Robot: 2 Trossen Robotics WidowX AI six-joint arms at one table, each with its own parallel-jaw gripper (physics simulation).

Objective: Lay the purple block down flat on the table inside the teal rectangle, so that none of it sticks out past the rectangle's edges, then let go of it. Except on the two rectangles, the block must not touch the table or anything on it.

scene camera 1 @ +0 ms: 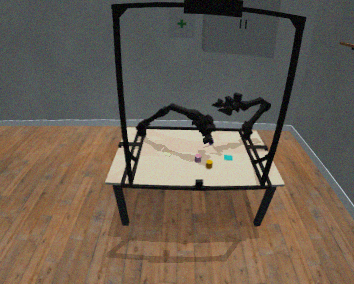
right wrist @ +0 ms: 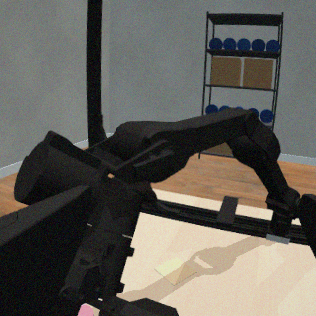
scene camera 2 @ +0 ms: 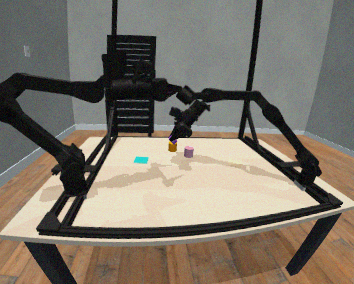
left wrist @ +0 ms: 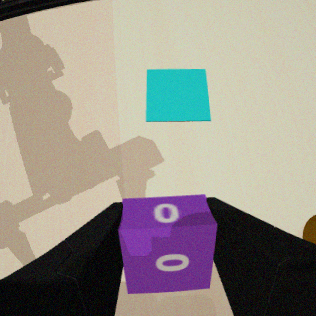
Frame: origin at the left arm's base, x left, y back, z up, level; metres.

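Where they show: left gripper, between the fingertips: (scene camera 1: 213, 142) (scene camera 2: 169, 139) (left wrist: 164, 210); right gripper, between the fingertips: (scene camera 1: 214, 107) (right wrist: 198, 201) (scene camera 2: 175, 87); left arm's base, origin of its link: (scene camera 1: 141, 134) (right wrist: 278, 230) (scene camera 2: 304, 182); right arm's base, origin of its link: (scene camera 1: 246, 138) (scene camera 2: 75, 190).
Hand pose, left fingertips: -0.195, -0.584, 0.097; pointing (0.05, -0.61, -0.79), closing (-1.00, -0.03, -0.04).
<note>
Things, the pixels of their top centre, and the offset from my left fingertips, as dx, dy, dz. "*": a spot on its surface instead.
- purple block, centre of its top: (left wrist: 166, 245) +0.000, +0.013, +0.019
- teal rectangle, a spot on its surface: (left wrist: 177, 94) (scene camera 2: 141, 159) (scene camera 1: 228, 157) * -0.019, -0.128, -0.114
- pink cylinder, centre of its top: (right wrist: 78, 314) (scene camera 2: 189, 147) (scene camera 1: 198, 155) -0.084, +0.101, -0.070
- orange cylinder, centre of its top: (scene camera 2: 172, 142) (scene camera 1: 209, 161) -0.146, +0.020, -0.071
- pale yellow rectangle, a spot on its surface: (right wrist: 169, 266) (scene camera 2: 234, 161) (scene camera 1: 167, 153) * -0.029, +0.332, -0.114
My left gripper (scene camera 1: 208, 140) (scene camera 2: 175, 137) (left wrist: 164, 210) is shut on the purple block (scene camera 1: 211, 142) (scene camera 2: 172, 140) (left wrist: 167, 247), a cube marked with white zeros. It holds the block in the air above the table's middle. The teal rectangle (scene camera 1: 228, 157) (scene camera 2: 141, 159) (left wrist: 177, 94) lies flat on the table, apart from the block; in the left wrist view it is ahead of the fingers. My right gripper (scene camera 1: 218, 107) (scene camera 2: 176, 89) is open and empty, raised high above the table's back part.
A pink cylinder (scene camera 1: 198, 158) (scene camera 2: 188, 151) and an orange cylinder (scene camera 1: 209, 164) (scene camera 2: 172, 146) (left wrist: 310, 230) stand upright close below the held block. A pale yellow rectangle (scene camera 1: 166, 154) (scene camera 2: 233, 161) (right wrist: 169, 266) lies on the table. A black frame (scene camera 1: 119, 84) surrounds the table.
</note>
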